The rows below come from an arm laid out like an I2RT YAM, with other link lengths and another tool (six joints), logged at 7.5 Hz.
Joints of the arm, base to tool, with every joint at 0 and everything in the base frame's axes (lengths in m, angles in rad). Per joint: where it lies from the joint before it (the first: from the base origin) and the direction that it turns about. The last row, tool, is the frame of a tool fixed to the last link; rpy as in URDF.
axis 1: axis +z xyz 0 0 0.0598
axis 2: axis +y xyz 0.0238 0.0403 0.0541
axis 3: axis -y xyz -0.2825 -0.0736 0
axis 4: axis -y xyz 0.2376 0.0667 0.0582
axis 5: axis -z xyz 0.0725 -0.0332 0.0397
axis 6: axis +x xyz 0.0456 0 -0.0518
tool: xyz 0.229 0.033 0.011 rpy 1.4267 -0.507 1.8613
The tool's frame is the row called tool.
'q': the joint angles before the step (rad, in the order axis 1, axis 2, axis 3, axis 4, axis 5, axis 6). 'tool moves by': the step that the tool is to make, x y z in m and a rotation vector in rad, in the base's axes. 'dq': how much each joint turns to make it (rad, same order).
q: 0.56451, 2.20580, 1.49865, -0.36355, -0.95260, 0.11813
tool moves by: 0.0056, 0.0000, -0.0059, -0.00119, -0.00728, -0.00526
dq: -0.00468, 0.01701, 0.00629, 0.01366, 0.00456, -0.00317
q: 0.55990, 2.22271, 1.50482, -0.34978, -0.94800, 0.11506
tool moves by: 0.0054, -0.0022, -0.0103, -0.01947, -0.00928, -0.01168
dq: -0.00315, 0.01226, -0.00020, 0.00623, 0.02290, -0.00470
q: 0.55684, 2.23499, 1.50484, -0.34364, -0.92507, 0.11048
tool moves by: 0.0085, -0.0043, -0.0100, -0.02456, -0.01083, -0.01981
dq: -0.00764, 0.00925, 0.00156, 0.00157, 0.02918, -0.00308
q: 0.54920, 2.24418, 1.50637, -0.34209, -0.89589, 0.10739
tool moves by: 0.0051, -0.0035, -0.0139, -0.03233, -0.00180, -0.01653
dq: -0.00151, 0.01521, 0.00137, -0.00143, 0.03224, 0.00007
